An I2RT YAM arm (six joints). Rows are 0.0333 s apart.
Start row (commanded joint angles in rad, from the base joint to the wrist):
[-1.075, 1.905, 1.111, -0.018, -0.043, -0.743]
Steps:
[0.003, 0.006, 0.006, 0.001, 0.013, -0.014]
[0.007, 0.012, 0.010, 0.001, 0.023, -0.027]
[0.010, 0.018, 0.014, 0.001, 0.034, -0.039]
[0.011, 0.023, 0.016, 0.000, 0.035, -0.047]
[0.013, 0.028, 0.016, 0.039, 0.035, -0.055]
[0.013, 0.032, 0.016, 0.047, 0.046, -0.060]
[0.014, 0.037, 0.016, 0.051, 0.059, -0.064]
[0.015, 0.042, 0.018, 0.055, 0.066, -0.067]
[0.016, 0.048, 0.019, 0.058, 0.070, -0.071]
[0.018, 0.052, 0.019, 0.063, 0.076, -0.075]
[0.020, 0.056, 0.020, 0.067, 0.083, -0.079]
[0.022, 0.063, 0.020, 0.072, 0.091, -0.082]
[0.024, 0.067, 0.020, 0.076, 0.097, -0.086]
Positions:
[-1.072, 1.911, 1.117, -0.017, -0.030, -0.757]
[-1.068, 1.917, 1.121, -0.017, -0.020, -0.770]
[-1.065, 1.923, 1.125, -0.017, -0.009, -0.782]
[-1.064, 1.928, 1.127, -0.018, -0.008, -0.790]
[-1.062, 1.933, 1.127, 0.021, -0.008, -0.798]
[-1.062, 1.937, 1.127, 0.029, 0.003, -0.803]
[-1.061, 1.942, 1.127, 0.033, 0.016, -0.807]
[-1.060, 1.947, 1.129, 0.037, 0.023, -0.810]
[-1.059, 1.953, 1.130, 0.040, 0.027, -0.814]
[-1.057, 1.957, 1.130, 0.045, 0.033, -0.818]
[-1.055, 1.961, 1.131, 0.049, 0.040, -0.822]
[-1.053, 1.968, 1.131, 0.054, 0.048, -0.825]
[-1.051, 1.972, 1.131, 0.058, 0.054, -0.829]

